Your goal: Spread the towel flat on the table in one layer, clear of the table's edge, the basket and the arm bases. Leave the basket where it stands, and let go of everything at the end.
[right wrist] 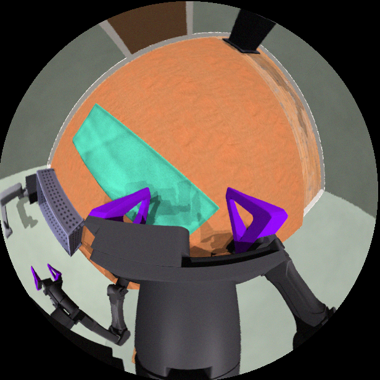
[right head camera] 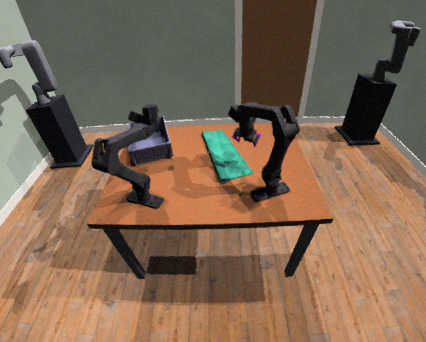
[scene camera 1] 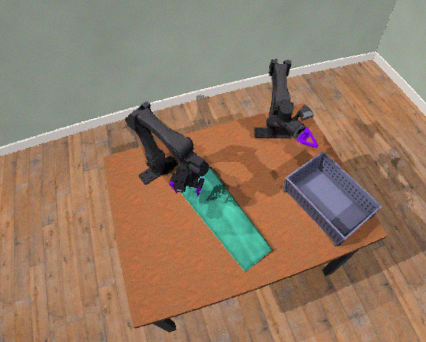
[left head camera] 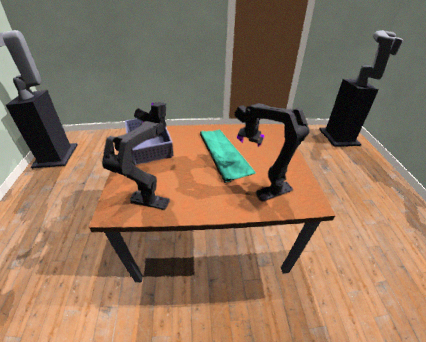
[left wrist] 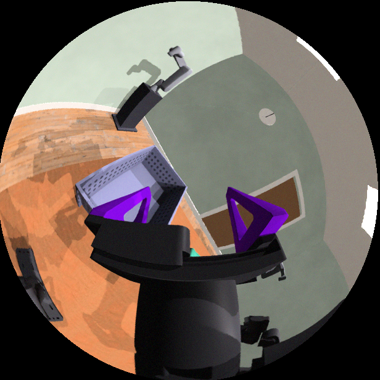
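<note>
The green towel (left head camera: 226,154) (right head camera: 224,155) (scene camera 1: 227,220) (right wrist: 135,165) lies on the table as a long narrow strip, apart from the basket; a sliver of it shows in the left wrist view (left wrist: 194,253). The strip looks folded, with its long edges straight. The grey-blue basket (left head camera: 156,151) (right head camera: 151,153) (scene camera 1: 315,212) (left wrist: 172,186) (right wrist: 75,240) stands beyond the left arm. My right gripper (left head camera: 251,140) (right head camera: 247,139) (scene camera 1: 187,188) (right wrist: 187,191) is open and empty, above the towel's end nearer the arm bases. My left gripper (scene camera 1: 308,138) (left wrist: 188,190) (right wrist: 39,265) is open and empty, raised near the basket.
The left arm's base (left head camera: 149,200) (right head camera: 145,199) (scene camera 1: 265,133) and the right arm's base (left head camera: 274,191) (right head camera: 270,192) (scene camera 1: 150,176) stand on the table (left head camera: 200,215) (right head camera: 200,212) (scene camera 1: 150,280). The towel's far end lies near the table's far edge. Two dark pedestals (left head camera: 350,110) (left head camera: 42,127) stand on the floor behind.
</note>
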